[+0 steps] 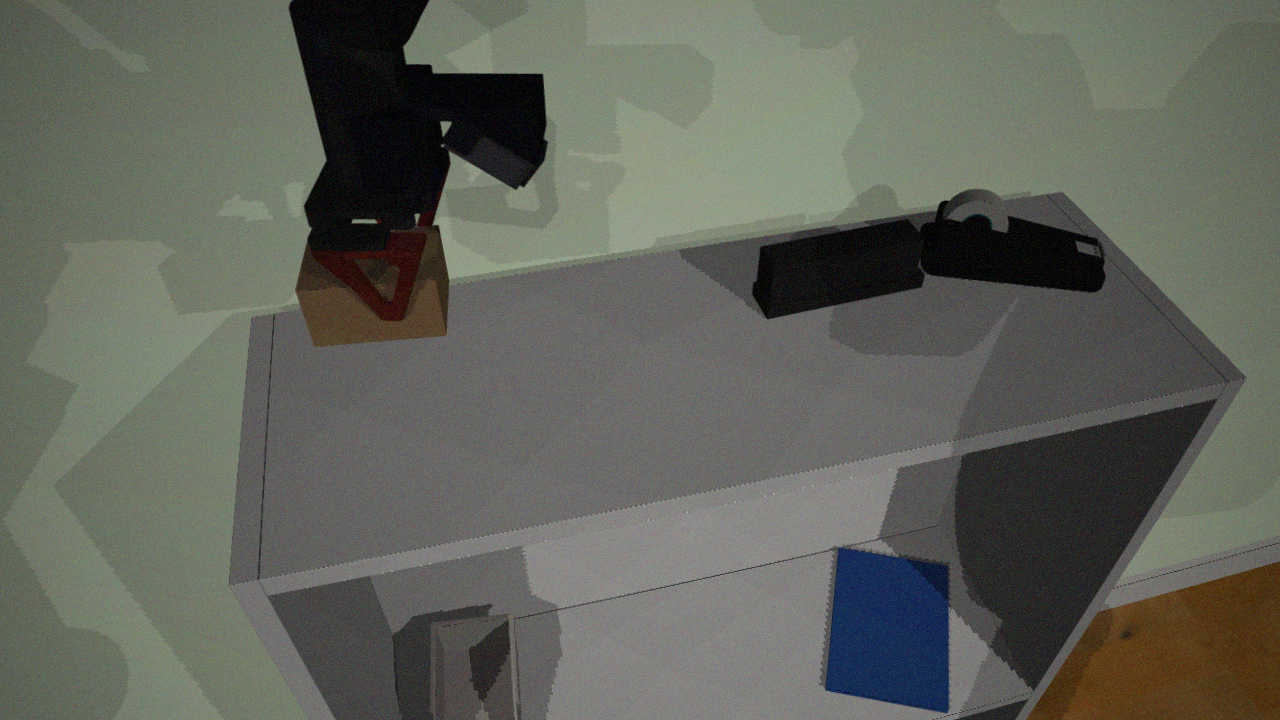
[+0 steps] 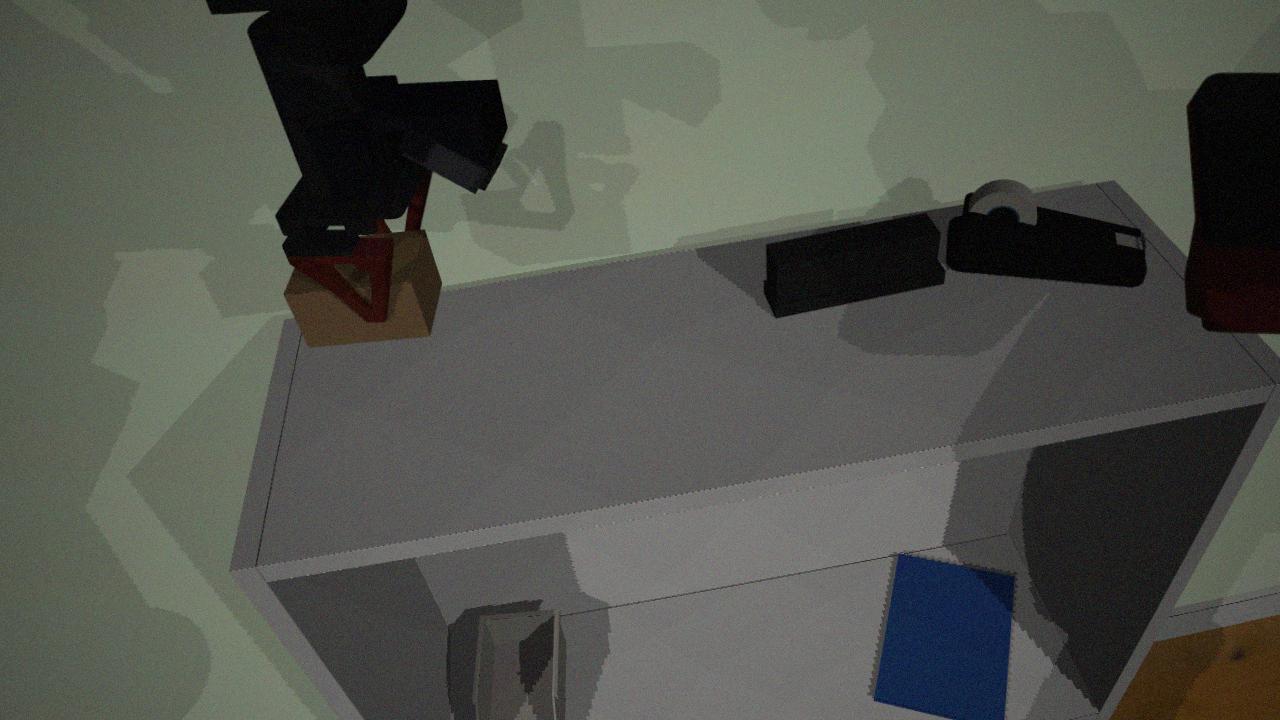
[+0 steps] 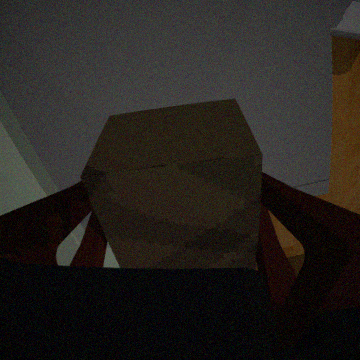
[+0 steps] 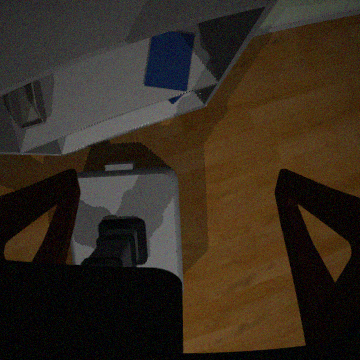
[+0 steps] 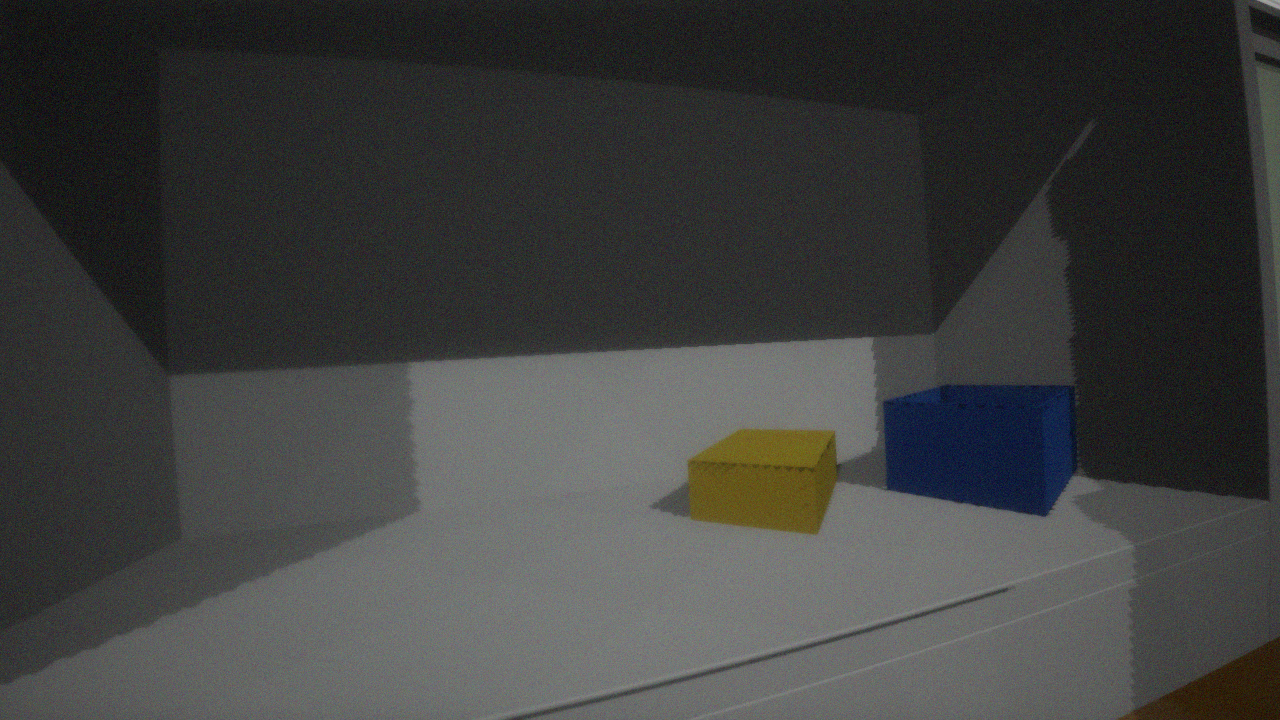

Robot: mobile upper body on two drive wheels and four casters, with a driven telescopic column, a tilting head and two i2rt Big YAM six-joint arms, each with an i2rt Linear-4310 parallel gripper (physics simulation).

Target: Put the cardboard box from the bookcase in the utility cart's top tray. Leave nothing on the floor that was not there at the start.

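Places are measured from the left arm's base along level axes (x ahead, y left, z up), in millimetres.
Pixels of known places: left gripper, fingertip midpoint: (image 1: 403, 288) (image 2: 391, 291) (image 3: 179, 179); right gripper, fingertip midpoint: (image 4: 177, 179).
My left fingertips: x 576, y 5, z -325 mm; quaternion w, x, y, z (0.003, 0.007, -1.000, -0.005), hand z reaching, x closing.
Ahead of a thing's pixels: the offset from my left fingertips to its top centre. "pt": to the spot under its first point. Level surfaces: height alone.
The cardboard box {3 mm back, 17 mm left, 30 mm up} (image 1: 426, 315) (image 2: 324, 315) (image 3: 175, 210) is a small brown block. My left gripper (image 1: 389, 273) (image 2: 371, 273) (image 3: 179, 179) is shut on it, with a red finger on each side. The box appears raised over the back left corner of the grey bookcase (image 1: 626, 385) (image 2: 626, 385) (image 3: 175, 50) (image 4: 65, 30); its exact height is hard to tell. My right gripper (image 4: 177, 179) is open, fingers wide apart with no object between them, in front of the bookcase above the floor. The utility cart does not show.
A black block {151 mm ahead, 334 mm right, 67 mm down} (image 1: 841, 268) and a tape dispenser {198 mm ahead, 500 mm right, 51 mm down} (image 1: 1011, 250) stand on the bookcase top. Inside are a grey open bin {pt 56 mm ahead, 47 mm left, 653 mm down} (image 1: 474, 667), a blue bin (image 1: 887, 626) (image 5: 966, 456) and a yellow box {134 mm ahead, 323 mm right, 1036 mm down} (image 5: 756, 492). My light grey base (image 4: 157, 200) stands on the wooden floor {1181 mm down} (image 4: 280, 115).
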